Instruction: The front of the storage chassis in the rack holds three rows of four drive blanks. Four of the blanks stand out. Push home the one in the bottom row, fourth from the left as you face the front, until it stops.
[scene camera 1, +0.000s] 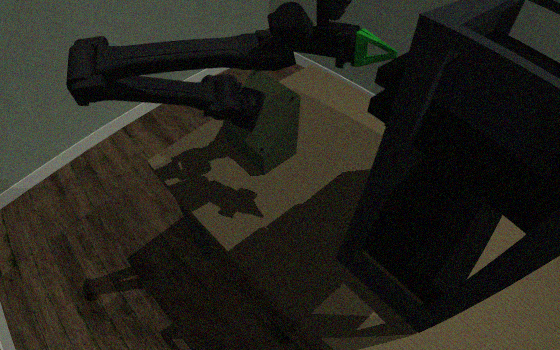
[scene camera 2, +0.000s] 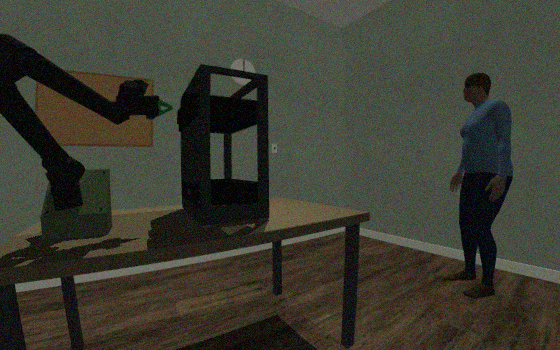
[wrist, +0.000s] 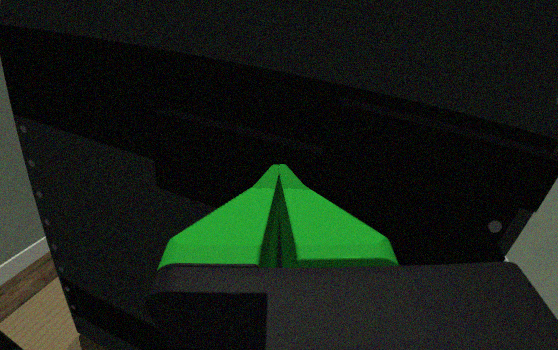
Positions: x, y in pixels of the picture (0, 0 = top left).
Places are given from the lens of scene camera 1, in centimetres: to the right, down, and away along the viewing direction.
my gripper (scene camera 1: 396, 54): 21, -22, 50
rack (scene camera 1: 464, 109): 24, -9, 36
